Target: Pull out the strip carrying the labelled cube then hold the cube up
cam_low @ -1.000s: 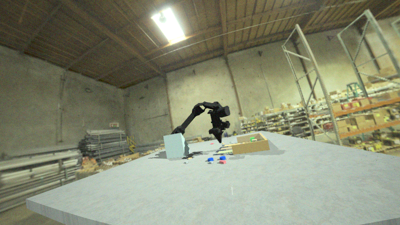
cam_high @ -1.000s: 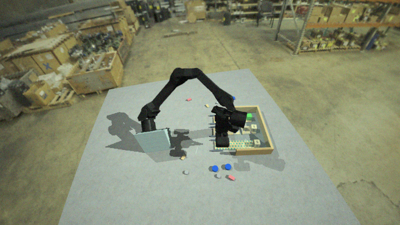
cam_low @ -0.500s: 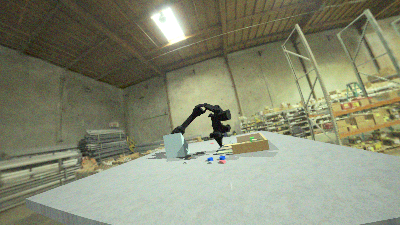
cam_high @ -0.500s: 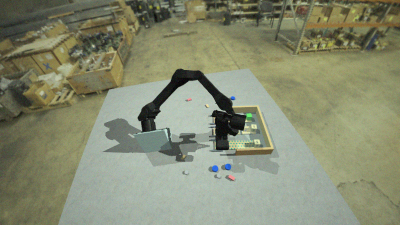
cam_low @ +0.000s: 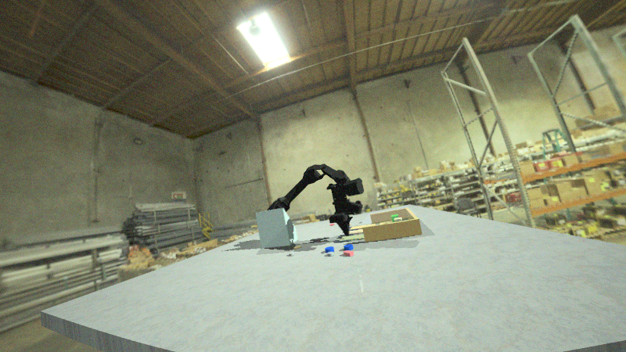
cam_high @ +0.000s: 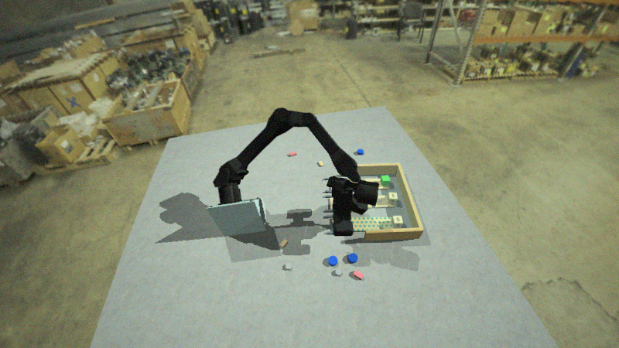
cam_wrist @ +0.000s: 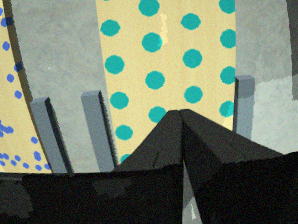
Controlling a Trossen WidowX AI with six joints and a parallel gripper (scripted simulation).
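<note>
My gripper tip is now 90 mm short of the dotted strip, 10 mm to the left of it and 10 mm above it. From my gripper tip the other things lie so: tan block (200 mm behind, 50 mm to the right, 10 mm below).
</note>
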